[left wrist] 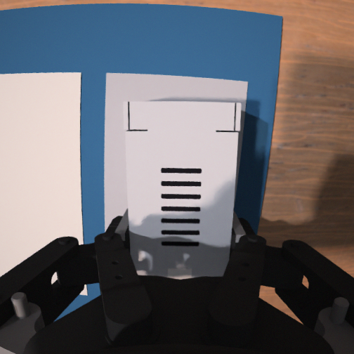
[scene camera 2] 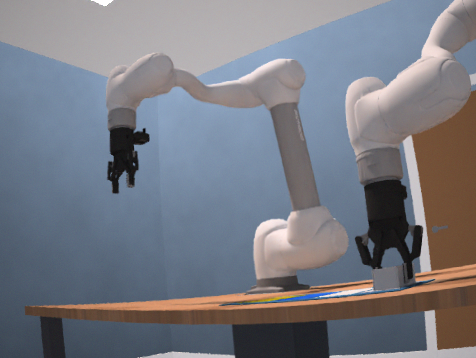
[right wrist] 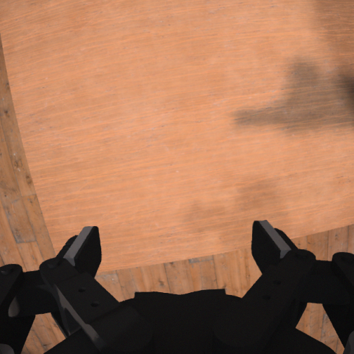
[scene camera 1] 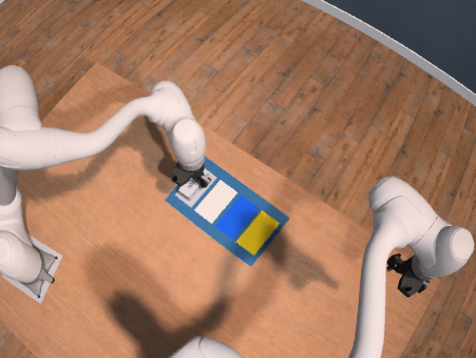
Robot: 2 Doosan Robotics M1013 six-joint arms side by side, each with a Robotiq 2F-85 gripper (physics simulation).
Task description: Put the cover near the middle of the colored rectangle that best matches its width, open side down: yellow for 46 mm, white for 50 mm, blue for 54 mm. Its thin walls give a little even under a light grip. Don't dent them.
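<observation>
A light grey cover (scene camera 1: 188, 192) (scene camera 2: 387, 278) (left wrist: 182, 147) with dark slots sits slotted face up, inside the grey rectangle (left wrist: 114, 150) at the mat's end. Its corner seam lines show; no long side seams show in the left wrist view. My left gripper (scene camera 2: 393, 270) (left wrist: 179, 223) points down and is shut on the cover, one finger at each long side. The near part of the cover is hidden by the gripper. The white (scene camera 1: 216, 201) (left wrist: 40, 175), blue (scene camera 1: 237, 217) and yellow (scene camera 1: 257, 233) rectangles lie beside it in that order. My right gripper (scene camera 2: 123, 187) (right wrist: 176, 239) is open and empty, high up.
The dark blue mat (scene camera 1: 251, 260) (left wrist: 150, 40) carries the rectangles on the wooden table (scene camera 1: 125, 230) (right wrist: 150, 125). The right arm stands at the right in scene camera 1, over the table's edge. A grey base plate (scene camera 1: 41, 296) is at the lower left.
</observation>
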